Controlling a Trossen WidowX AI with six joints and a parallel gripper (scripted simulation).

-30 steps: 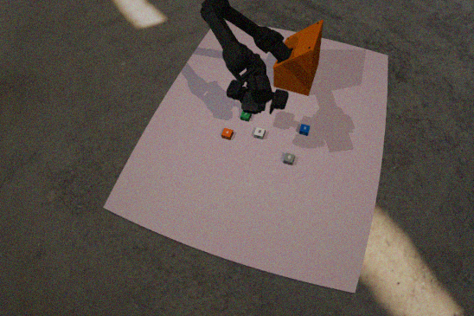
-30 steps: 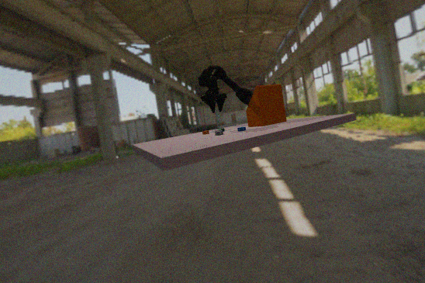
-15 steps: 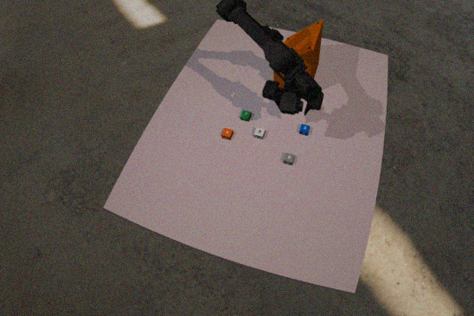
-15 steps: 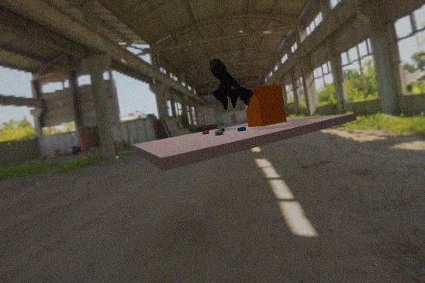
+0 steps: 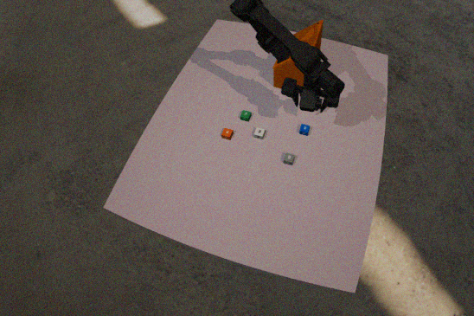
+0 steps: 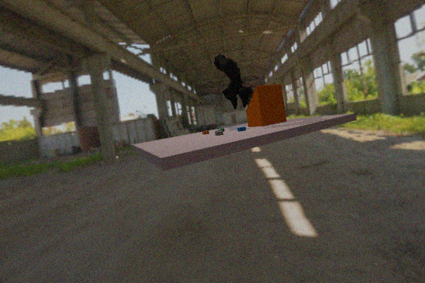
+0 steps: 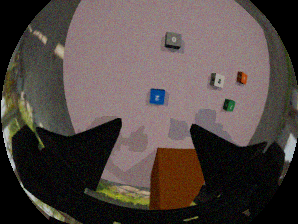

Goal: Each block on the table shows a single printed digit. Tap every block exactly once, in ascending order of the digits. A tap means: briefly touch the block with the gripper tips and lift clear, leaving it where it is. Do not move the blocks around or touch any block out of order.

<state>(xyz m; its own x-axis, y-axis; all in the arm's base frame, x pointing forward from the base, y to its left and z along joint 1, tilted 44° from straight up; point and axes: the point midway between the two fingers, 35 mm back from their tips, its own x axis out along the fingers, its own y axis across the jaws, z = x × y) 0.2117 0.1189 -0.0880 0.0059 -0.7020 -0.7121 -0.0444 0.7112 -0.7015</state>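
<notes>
My gripper tip is now 14 cm short of the grey block, 11 cm above it and 2 cm to the left of it. Also, from my gripper tip: blue block (11 cm below, 1 cm ahead); then green block (23 cm to the right, 11 cm below, 2 cm ahead); then white block (15 cm to the right, 11 cm below, 8 cm ahead).
</notes>
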